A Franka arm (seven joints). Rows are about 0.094 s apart.
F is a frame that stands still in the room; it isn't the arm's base.
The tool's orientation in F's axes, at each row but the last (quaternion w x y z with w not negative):
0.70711 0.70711 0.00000 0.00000
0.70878 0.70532 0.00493 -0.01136
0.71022 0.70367 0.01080 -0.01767
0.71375 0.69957 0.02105 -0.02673
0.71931 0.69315 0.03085 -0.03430
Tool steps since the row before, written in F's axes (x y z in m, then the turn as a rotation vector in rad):
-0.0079 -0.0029 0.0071 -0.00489 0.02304 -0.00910
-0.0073 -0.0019 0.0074 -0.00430 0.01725 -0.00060
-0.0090 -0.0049 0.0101 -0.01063 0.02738 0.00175
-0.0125 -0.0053 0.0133 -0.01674 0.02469 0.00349
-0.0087 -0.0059 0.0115 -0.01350 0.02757 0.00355
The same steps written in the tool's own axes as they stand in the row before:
-0.0079 0.0071 0.0029 -0.00489 -0.00910 -0.02304
-0.0075 0.0072 0.0020 -0.00444 -0.00062 -0.01721
-0.0093 0.0097 0.0051 -0.01096 0.00157 -0.02726
-0.0133 0.0123 0.0057 -0.01715 0.00284 -0.02449
-0.0097 0.0104 0.0064 -0.01395 0.00330 -0.02738

